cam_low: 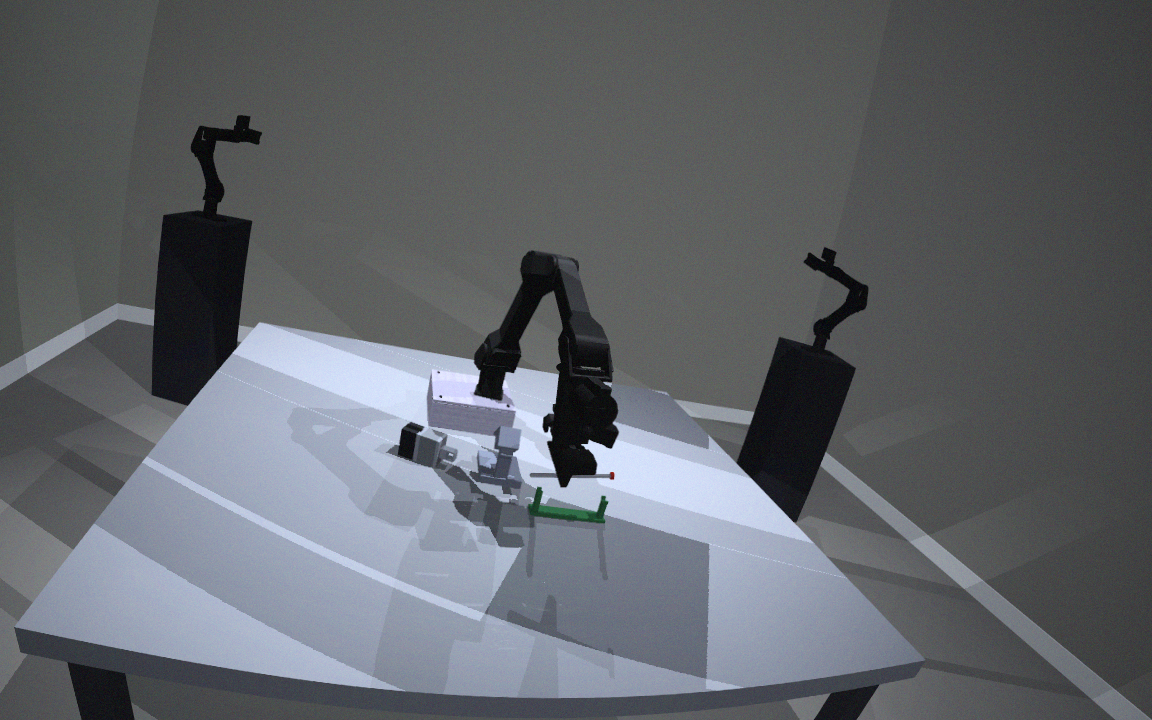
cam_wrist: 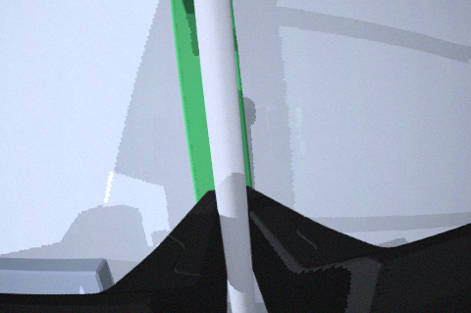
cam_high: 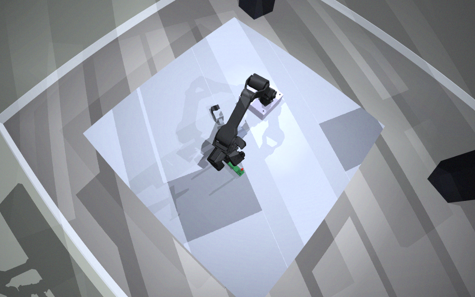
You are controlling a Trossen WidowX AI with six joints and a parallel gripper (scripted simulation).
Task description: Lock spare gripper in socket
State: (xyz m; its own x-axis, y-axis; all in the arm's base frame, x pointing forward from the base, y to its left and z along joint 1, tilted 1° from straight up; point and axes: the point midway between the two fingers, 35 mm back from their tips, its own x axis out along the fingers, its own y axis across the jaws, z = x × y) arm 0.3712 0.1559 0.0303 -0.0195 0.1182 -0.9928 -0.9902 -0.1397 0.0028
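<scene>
The cradle lies 40 mm below my gripper tip and 20 mm to the left of it. From my gripper tip the other things lie so: spare gripper 250 mm to the right, 100 mm behind, 30 mm below; then socket 110 mm to the right, 110 mm behind, 10 mm below.
</scene>
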